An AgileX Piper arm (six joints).
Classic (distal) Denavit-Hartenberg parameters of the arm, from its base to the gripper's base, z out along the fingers. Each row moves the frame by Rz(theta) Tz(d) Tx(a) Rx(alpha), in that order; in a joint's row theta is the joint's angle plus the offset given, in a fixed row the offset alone. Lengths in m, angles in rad.
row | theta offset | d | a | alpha
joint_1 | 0 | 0.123 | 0 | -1.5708
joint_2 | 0.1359 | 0 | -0.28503 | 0
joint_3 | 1.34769 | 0 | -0.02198 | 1.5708
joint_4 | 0 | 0.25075 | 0 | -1.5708
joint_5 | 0 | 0 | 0 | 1.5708
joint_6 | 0 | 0.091 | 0 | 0
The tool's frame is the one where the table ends.
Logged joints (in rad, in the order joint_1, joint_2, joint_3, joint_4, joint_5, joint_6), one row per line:
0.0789, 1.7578, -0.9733, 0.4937, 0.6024, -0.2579
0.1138, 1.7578, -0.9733, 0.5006, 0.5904, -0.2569
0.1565, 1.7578, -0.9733, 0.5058, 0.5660, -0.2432
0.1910, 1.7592, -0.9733, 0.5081, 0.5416, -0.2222
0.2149, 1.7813, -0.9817, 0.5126, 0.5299, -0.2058
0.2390, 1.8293, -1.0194, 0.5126, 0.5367, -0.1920
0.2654, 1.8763, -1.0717, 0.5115, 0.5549, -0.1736
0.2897, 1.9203, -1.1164, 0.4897, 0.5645, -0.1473
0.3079, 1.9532, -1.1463, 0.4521, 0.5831, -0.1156
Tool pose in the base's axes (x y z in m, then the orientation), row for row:
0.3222, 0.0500, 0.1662, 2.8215, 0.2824, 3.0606
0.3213, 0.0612, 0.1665, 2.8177, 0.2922, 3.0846
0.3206, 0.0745, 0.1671, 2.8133, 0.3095, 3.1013
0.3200, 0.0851, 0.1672, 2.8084, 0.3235, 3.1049
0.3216, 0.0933, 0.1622, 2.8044, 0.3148, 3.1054
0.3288, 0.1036, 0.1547, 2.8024, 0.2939, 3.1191
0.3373, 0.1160, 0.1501, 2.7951, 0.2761, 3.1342
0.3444, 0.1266, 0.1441, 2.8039, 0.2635, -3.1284
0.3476, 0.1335, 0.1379, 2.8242, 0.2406, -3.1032
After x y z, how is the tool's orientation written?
As angles about the fixed x, y, z axes (roll, pitch, yaw), in radians.
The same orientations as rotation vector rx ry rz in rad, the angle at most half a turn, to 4 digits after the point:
0.0494, 2.8159, 0.4379
0.0125, 2.8088, 0.4468
-0.0159, 2.7931, 0.4536
-0.0252, 2.7789, 0.4587
-0.0248, 2.7865, 0.4661
-0.0396, 2.8078, 0.4760
-0.0582, 2.8251, 0.4929
-0.0829, 2.8415, 0.4869
-0.1107, 2.8704, 0.4662

